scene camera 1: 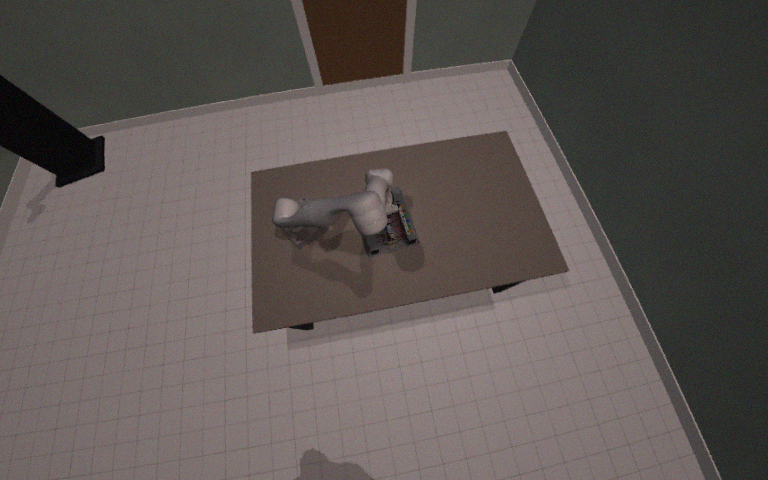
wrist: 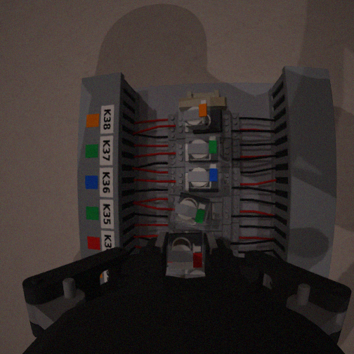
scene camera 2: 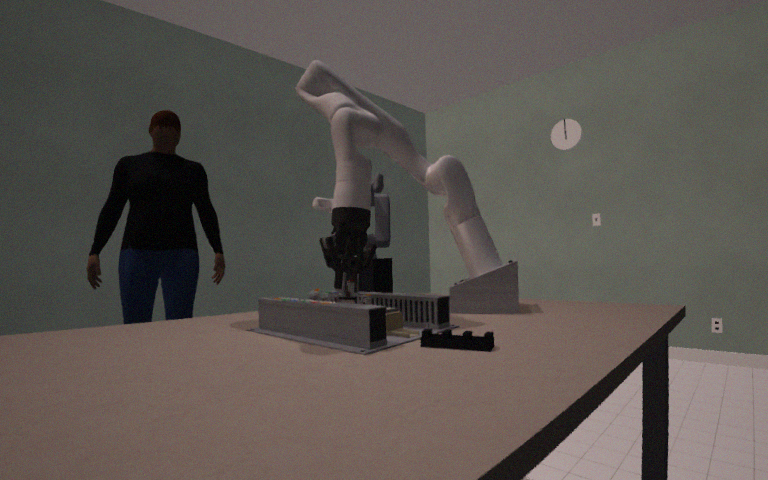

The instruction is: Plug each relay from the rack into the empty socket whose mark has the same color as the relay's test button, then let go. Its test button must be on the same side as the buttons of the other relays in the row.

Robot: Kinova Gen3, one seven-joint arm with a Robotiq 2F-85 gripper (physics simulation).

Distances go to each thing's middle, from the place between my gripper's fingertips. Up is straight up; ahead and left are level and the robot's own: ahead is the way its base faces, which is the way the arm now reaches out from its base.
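Black rack (scene camera 2: pixel 446 340): my hand 6 cm above it, 24 cm to the right of it, 3 cm short of it.
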